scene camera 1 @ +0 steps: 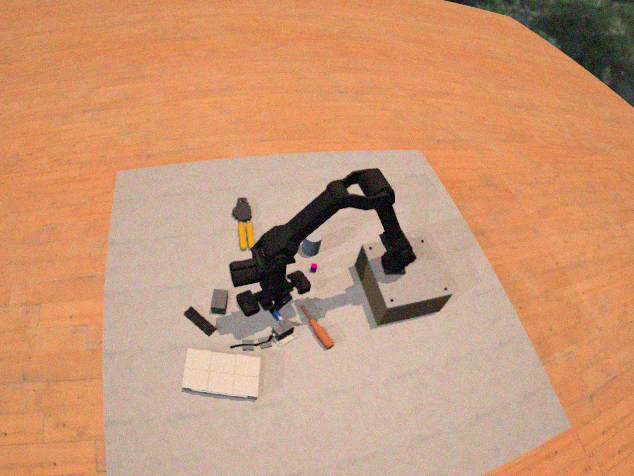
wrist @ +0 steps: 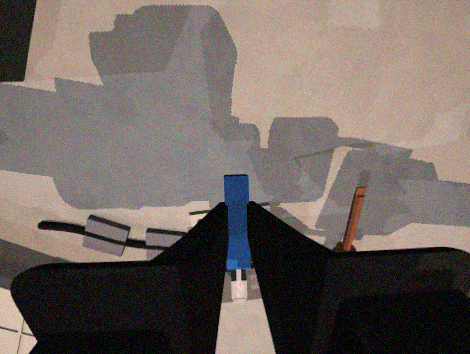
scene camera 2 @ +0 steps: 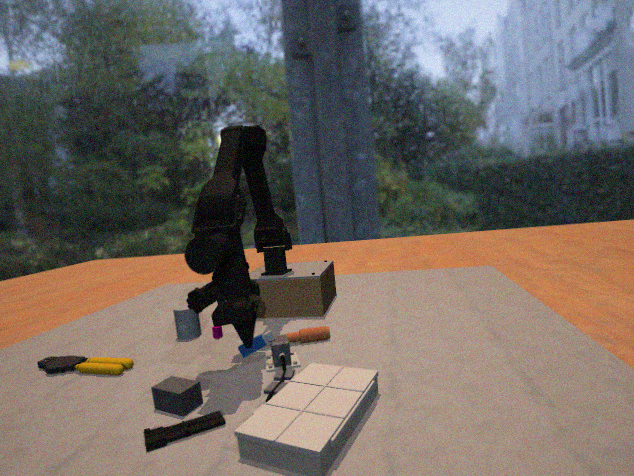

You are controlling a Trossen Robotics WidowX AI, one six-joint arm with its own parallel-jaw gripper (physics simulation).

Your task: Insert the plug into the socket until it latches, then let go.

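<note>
The plug has a blue body and a pale tip. My gripper is shut on the blue body and holds it above the mat, slightly tilted in scene camera 2. The socket is a dark grey block on a pale base plate. Part of the grey block also shows below the plug in the wrist view. The pale tip is at the socket's near side there and overlaps it in view; whether it touches or enters the opening, I cannot tell.
A black cable with grey clips runs from the socket. An orange screwdriver lies close beside it. A white tiled box, grey block, black bar, pliers, cylinder and magenta cube are around.
</note>
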